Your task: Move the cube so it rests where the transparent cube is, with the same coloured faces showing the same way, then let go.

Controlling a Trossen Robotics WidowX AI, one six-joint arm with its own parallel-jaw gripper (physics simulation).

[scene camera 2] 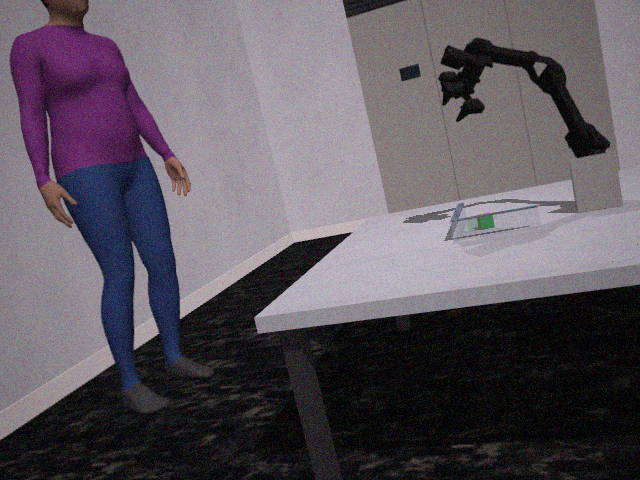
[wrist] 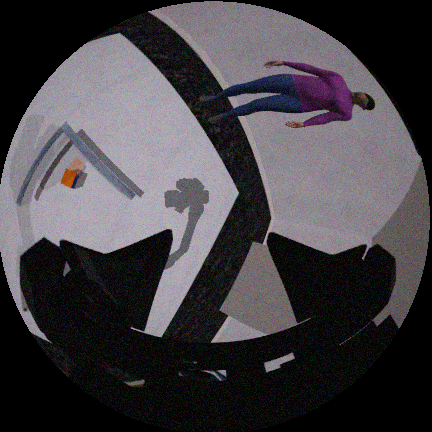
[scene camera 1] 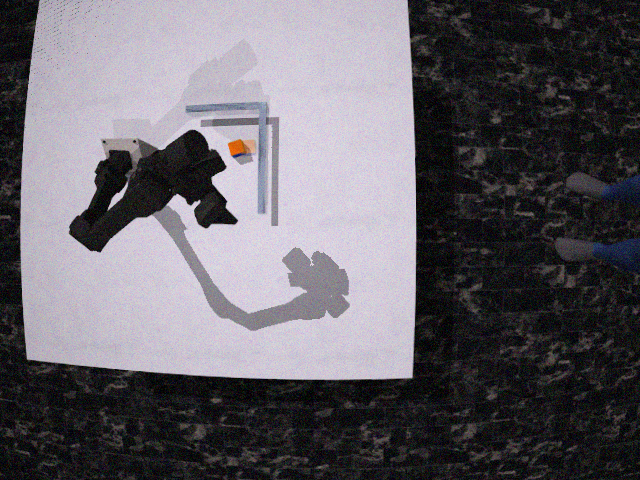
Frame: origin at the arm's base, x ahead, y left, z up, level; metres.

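Seen in the pictures: gripper, fingertip midpoint: (scene camera 2: 450, 113) (wrist: 221, 236) (scene camera 1: 231, 212); arm's base at its link origin: (scene camera 2: 597, 170) (scene camera 1: 121, 159).
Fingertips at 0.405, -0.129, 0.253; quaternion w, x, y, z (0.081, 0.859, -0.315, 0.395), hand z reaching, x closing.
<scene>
Pixels of each thing's middle, then the offset from my fingertips to it, as dx, dy, dz. "*": a spot on its surface instead.
- transparent cube at the middle of its body: (scene camera 1: 248, 147) (wrist: 76, 167) -0.045, +0.200, -0.338
- L-shaped see-through barrier with blue top edges, surface spot: (scene camera 1: 262, 170) (wrist: 103, 167) * +0.009, +0.132, -0.299
The cube (scene camera 1: 236, 148) (scene camera 2: 486, 222) (wrist: 69, 178) rests on the table, orange on top. It shows a blue side in scene camera 1 and the wrist view, and a green side in scene camera 2. The transparent cube (scene camera 1: 250, 146) (scene camera 2: 472, 224) (wrist: 77, 163), with a pale orange top and a pale green side, is right beside it and partly overlapped by it in the views. The cube is turned slightly relative to it. My gripper (scene camera 1: 231, 194) (scene camera 2: 451, 112) (wrist: 221, 236) is open and empty, high above the table and off to one side of the cube.
An L-shaped see-through barrier with blue top edges (scene camera 1: 262, 170) (scene camera 2: 458, 211) (wrist: 100, 161) stands around two sides of the cubes. The transparent cube is nearer its corner. The arm's base block (scene camera 1: 119, 146) (scene camera 2: 597, 183) stands on the table. A person (scene camera 2: 93, 103) (wrist: 320, 95) stands beyond the table.
</scene>
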